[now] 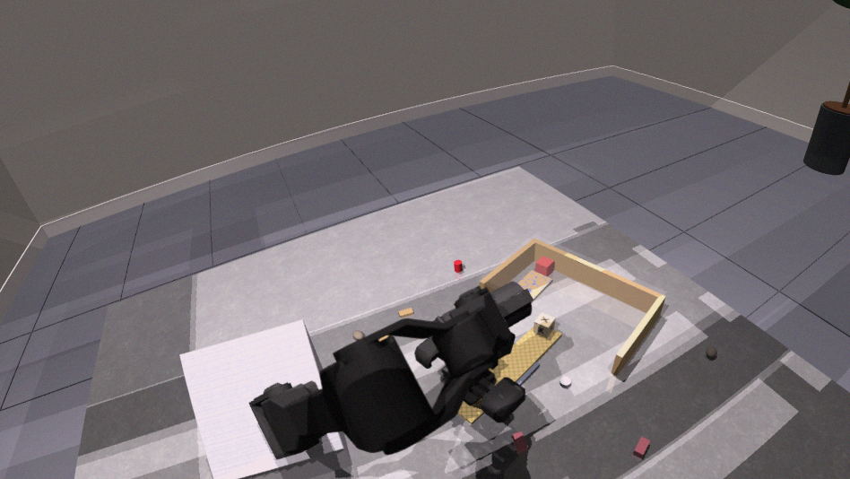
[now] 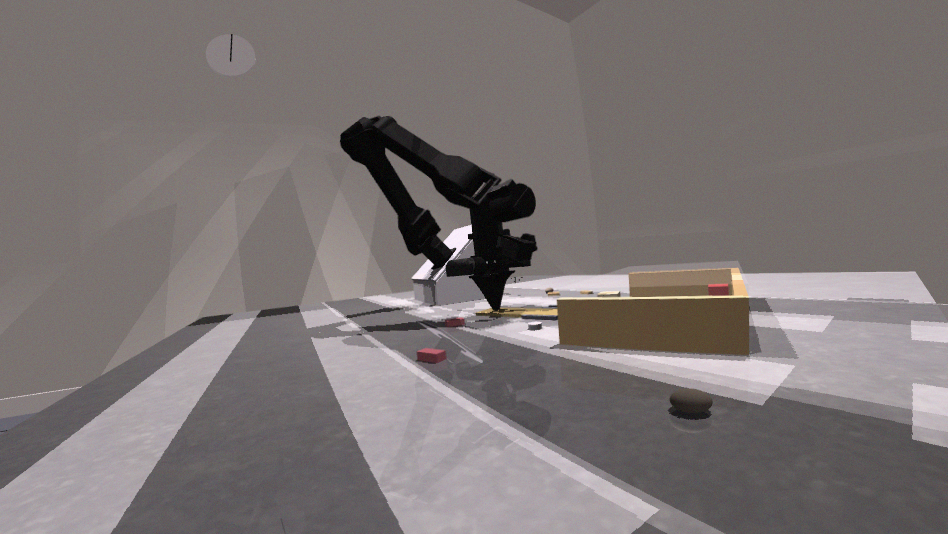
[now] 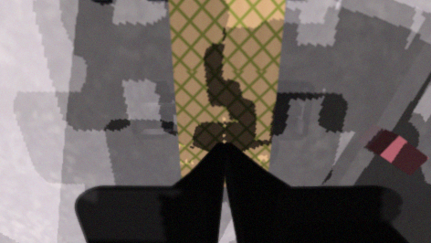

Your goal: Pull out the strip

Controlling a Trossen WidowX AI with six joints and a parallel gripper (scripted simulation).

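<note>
Right now the yellow cross-hatched strip is 100 mm ahead of my gripper tip and 30 mm to the left of it.
</note>
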